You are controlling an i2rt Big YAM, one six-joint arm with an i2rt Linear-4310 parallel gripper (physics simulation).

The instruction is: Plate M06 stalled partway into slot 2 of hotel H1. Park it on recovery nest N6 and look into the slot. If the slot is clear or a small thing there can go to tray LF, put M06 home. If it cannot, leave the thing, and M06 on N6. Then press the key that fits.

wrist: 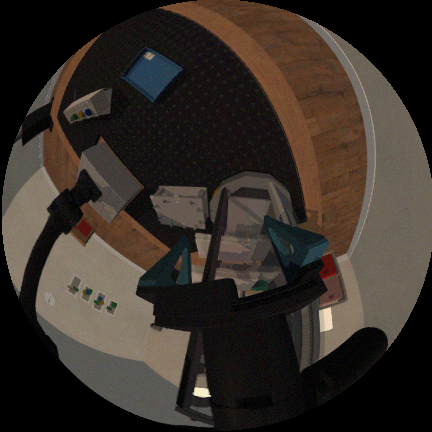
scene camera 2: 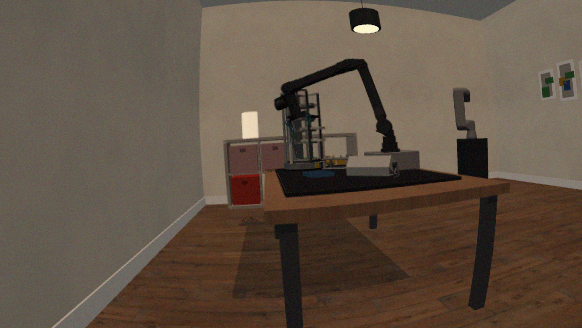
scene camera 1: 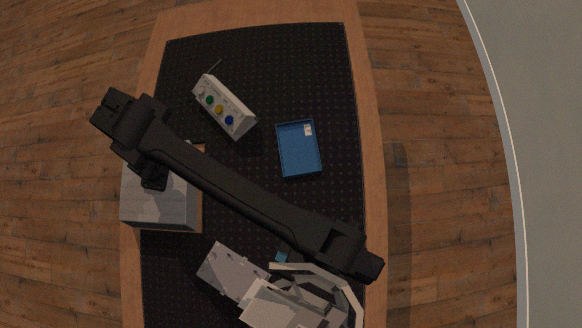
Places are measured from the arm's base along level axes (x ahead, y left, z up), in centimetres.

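Pixels of known places: gripper, fingertip midpoint: [wrist: 224,229] [scene camera 2: 302,130]; arm's base, link origin: [wrist: 89,185] [scene camera 2: 390,151] [scene camera 1: 157,170].
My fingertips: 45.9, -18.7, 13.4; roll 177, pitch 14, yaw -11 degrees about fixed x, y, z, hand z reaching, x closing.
For each thing: its top centre in the pictures, then the offset to it from my fingertips, as dx, dy, dz. Level surfaces: height alone.
- grey nest, top centre: [scene camera 1: 229,274] [wrist: 175,216] [scene camera 2: 338,154] -19.7, -6.2, -14.6
- Blue tray LF, top centre: [scene camera 1: 298,146] [wrist: 147,70] [scene camera 2: 317,172] -7.5, +32.3, -20.4
- key box, top centre: [scene camera 1: 218,96] [scene camera 2: 371,155] [wrist: 73,110] -31.5, +43.0, -13.8
- black mat, surface height: dz -22.1
My gripper [wrist: 224,229] [scene camera 2: 300,121] is open and empty, its teal fingers spread beside the upper part of hotel H1 [scene camera 1: 353,301] [wrist: 218,235]. A dark post of the hotel shows between them in the wrist view. Pale plates [scene camera 1: 270,306] [wrist: 232,249] stick out of the hotel; which is M06, and what lies in slot 2, I cannot tell. The grey nest [scene camera 1: 231,272] [wrist: 180,206], which looks like N6, has small corner clips and bears no visible plate. Blue tray LF [scene camera 1: 299,152] [wrist: 152,75] [scene camera 2: 318,174] looks empty. The key box [scene camera 1: 235,102] [wrist: 102,102] [scene camera 2: 370,166] has white, green, yellow and blue keys.
The grey base block [scene camera 1: 155,210] [wrist: 107,175] [scene camera 2: 407,159] carries my arm, which crosses above the black mat [scene camera 1: 260,60]. A cable leaves the key box. A shelf unit [scene camera 2: 226,172] stands behind the table, and a second arm [scene camera 2: 462,112] stands on a pedestal.
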